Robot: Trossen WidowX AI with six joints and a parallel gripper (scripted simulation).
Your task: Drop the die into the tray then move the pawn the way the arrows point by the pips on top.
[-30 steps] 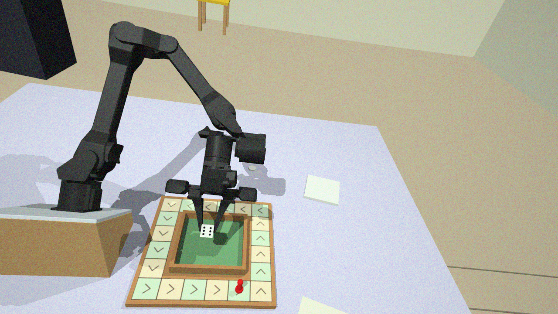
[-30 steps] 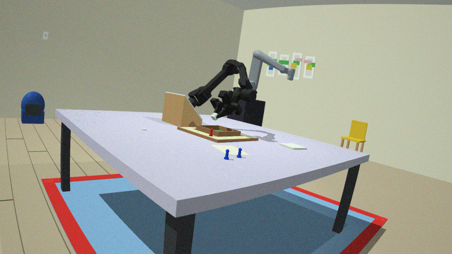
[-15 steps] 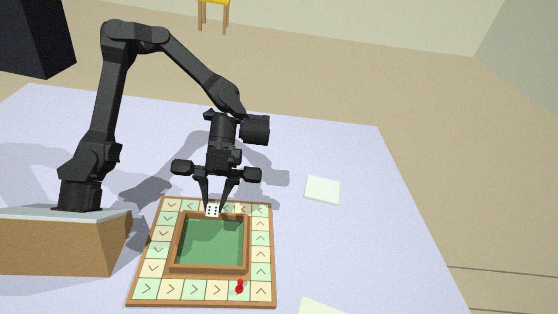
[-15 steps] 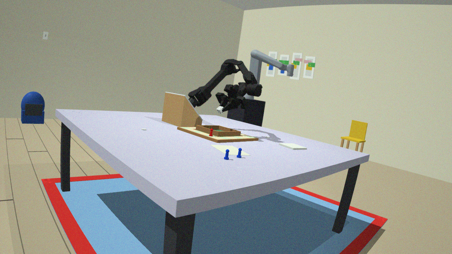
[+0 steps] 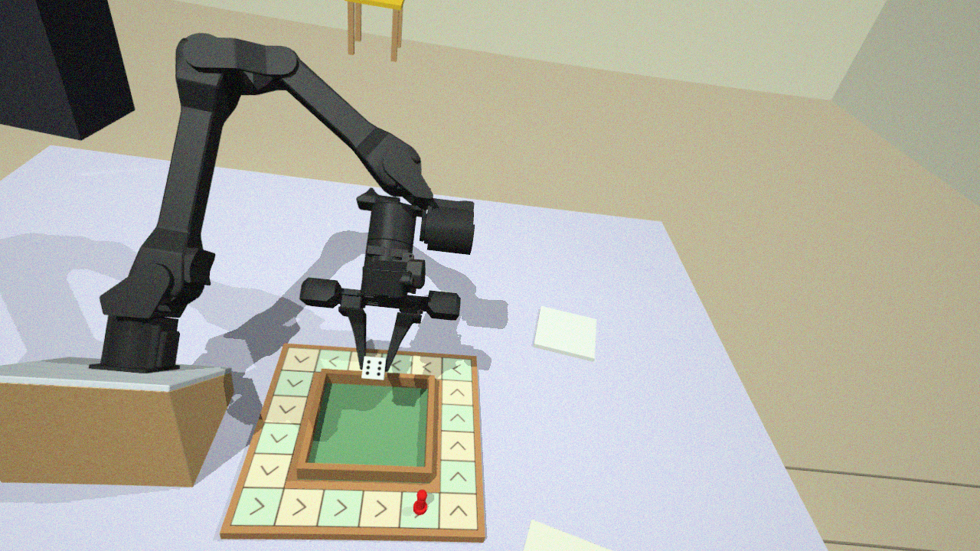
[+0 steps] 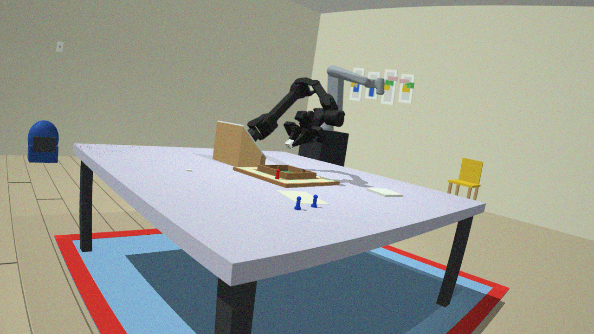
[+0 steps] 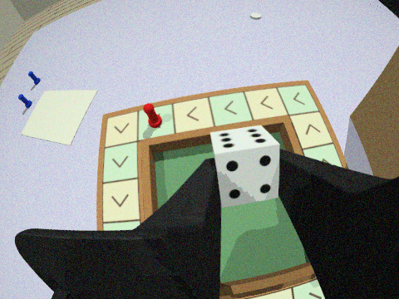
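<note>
Now: the white die right at my gripper tip. Round my gripper tip: green dice tray 120 mm below; then pale card 280 mm ahead, 140 mm to the right, 120 mm below; then red pawn 100 mm to the right, 90 mm below, 90 mm ahead.
</note>
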